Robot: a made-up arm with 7 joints.
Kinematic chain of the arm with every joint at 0, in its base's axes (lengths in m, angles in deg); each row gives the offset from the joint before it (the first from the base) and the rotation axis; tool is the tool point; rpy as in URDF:
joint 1: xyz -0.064 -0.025 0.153 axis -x
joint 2: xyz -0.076 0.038 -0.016 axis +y
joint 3: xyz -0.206 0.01 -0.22 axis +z
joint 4: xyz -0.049 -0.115 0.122 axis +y
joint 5: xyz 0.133 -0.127 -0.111 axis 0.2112 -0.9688 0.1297
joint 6: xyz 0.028 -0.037 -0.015 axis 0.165 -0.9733 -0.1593
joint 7: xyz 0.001 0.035 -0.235 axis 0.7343 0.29 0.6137
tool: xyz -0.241 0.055 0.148 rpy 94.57 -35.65 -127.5
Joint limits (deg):
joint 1: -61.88..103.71
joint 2: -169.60..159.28
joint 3: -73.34..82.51
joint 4: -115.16..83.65
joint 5: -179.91..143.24
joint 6: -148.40..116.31
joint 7: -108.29..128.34
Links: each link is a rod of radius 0.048 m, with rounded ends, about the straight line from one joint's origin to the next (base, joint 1, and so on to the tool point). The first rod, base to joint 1, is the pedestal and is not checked.
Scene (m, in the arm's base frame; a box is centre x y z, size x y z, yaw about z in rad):
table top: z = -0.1
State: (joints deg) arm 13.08 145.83 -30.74 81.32 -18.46 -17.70 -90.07
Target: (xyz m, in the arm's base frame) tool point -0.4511 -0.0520 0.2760
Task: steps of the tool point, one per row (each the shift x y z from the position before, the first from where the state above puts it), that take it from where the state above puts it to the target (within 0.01 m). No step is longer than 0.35 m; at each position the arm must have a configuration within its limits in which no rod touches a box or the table.
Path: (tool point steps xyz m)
1: -0.1686 0.0763 0.2211
2: -0.2771 -0.0331 0.1109
3: -0.2714 -0.1255 -0.0577
4: -0.1515 -0.1609 -0.2056
5: 0.0307 -0.1271 -0.2630

